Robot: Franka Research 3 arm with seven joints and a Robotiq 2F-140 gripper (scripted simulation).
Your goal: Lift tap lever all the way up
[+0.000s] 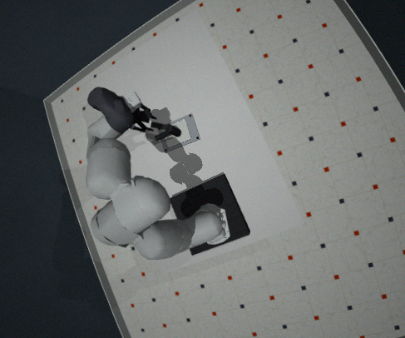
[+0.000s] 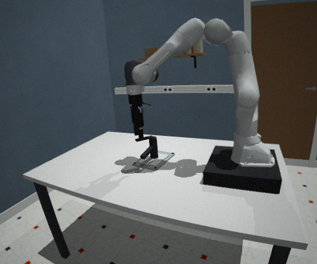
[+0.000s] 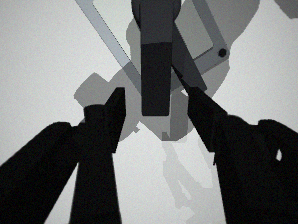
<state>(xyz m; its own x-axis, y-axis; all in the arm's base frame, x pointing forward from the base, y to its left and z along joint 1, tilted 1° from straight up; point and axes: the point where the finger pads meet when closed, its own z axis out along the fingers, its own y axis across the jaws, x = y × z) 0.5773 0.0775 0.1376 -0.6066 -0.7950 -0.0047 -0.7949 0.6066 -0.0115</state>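
The lever is 20 mm behind my hand, 30 mm to the right of it and 50 mm below it.
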